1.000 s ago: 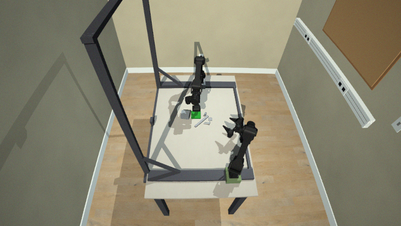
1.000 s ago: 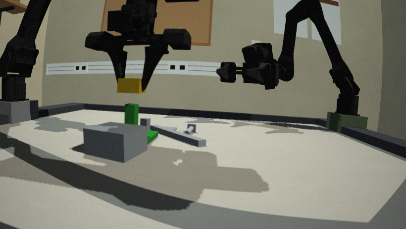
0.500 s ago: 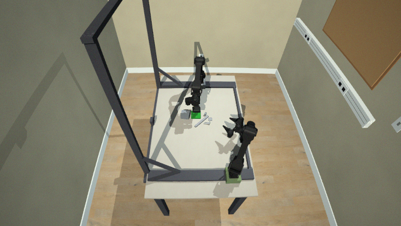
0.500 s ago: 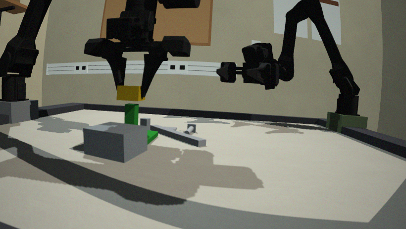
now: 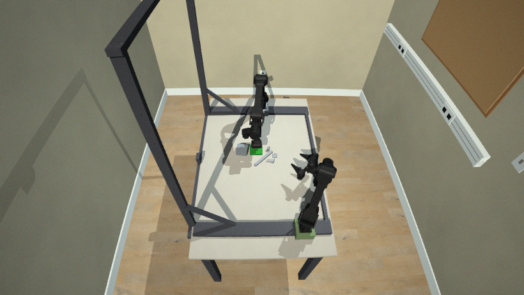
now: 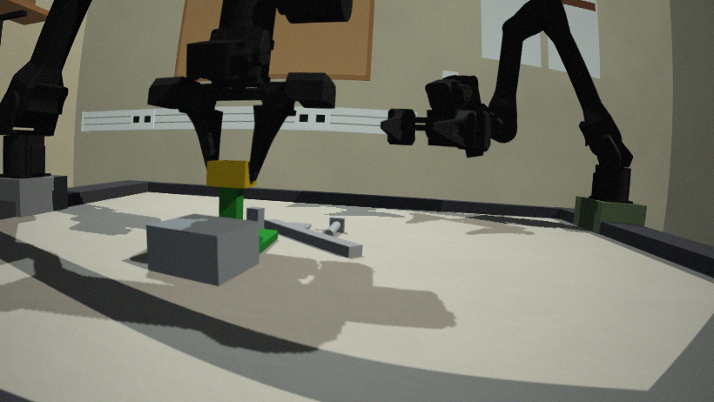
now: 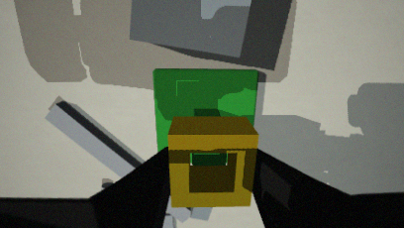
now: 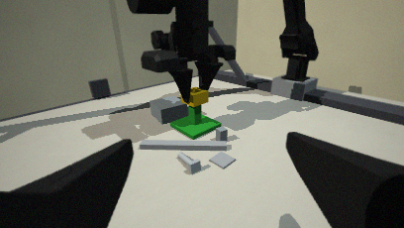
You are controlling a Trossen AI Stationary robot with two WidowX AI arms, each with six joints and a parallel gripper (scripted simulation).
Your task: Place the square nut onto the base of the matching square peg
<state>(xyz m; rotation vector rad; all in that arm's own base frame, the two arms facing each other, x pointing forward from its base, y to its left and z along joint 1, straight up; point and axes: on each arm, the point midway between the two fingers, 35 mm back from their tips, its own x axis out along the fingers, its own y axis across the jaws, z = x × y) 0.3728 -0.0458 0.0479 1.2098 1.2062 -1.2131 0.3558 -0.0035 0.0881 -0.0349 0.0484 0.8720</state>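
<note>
Now: left hand 80 mm short of the small grey cube, 80 mm above it and 20 mm to the left of it. Also, from my left hand: long grey bar 90 mm below, 80 mm to the right, 30 mm ahead; flat grey plate 110 mm ahead, 100 mm below, 70 mm to the right; grey block 90 mm behind, 80 mm below, 10 mm to the left.
</note>
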